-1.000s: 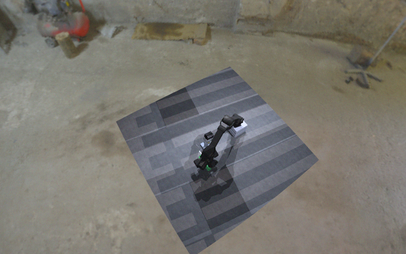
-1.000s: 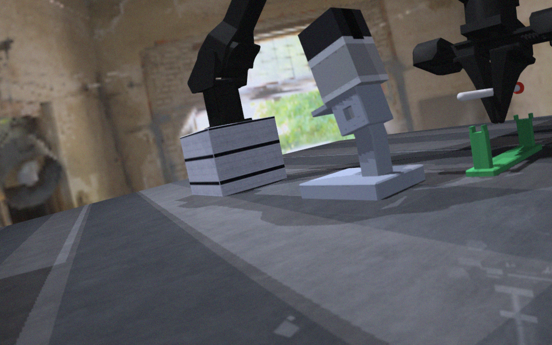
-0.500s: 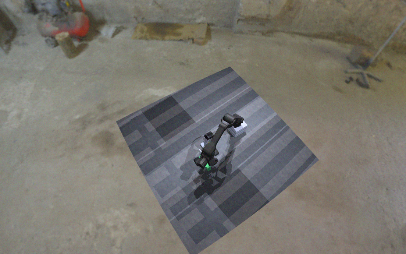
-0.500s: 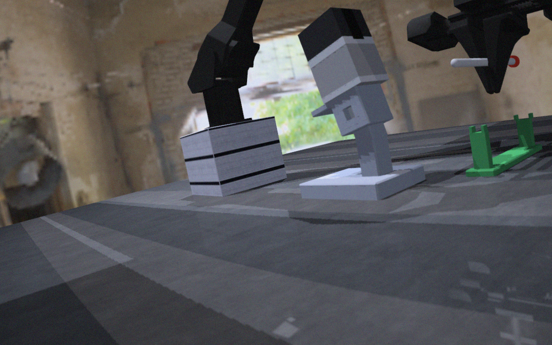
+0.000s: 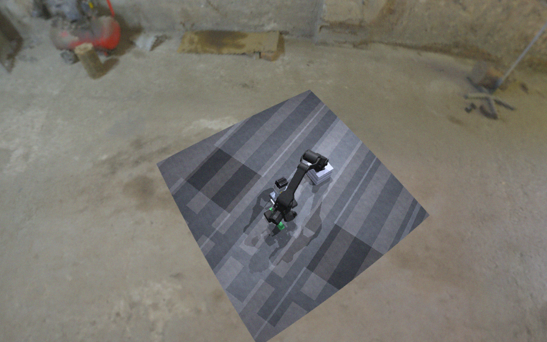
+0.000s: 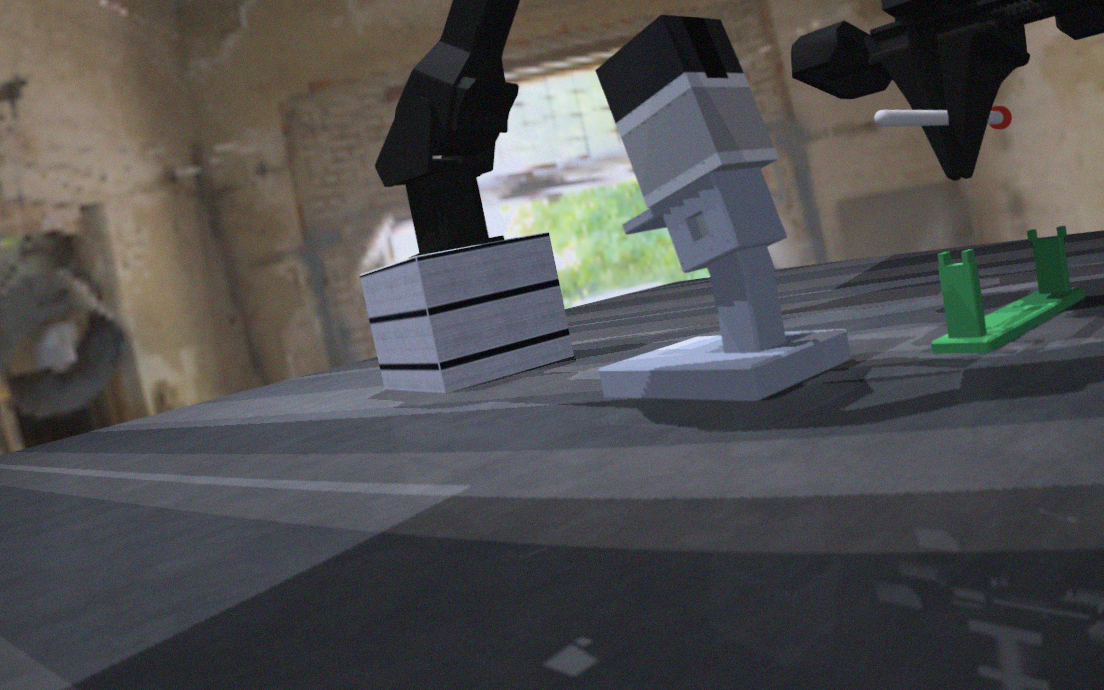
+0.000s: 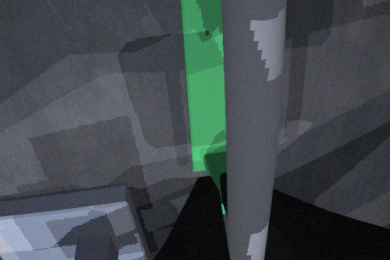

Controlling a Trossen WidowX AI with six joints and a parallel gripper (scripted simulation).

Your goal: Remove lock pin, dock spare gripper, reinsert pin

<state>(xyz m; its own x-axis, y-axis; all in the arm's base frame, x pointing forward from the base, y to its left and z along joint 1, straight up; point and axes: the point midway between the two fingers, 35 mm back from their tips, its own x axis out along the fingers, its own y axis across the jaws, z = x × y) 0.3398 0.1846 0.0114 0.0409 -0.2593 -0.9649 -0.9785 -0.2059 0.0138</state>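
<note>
Right now my gripper tip is 120 mm to the left of the grey mount, 70 mm past it and 30 mm above it. From my gripper tip the other things lie so: spare gripper (120 mm to the right, 60 mm behind, 40 mm above); then cradle (60 mm below, 10 mm to the left, 10 mm ahead).
</note>
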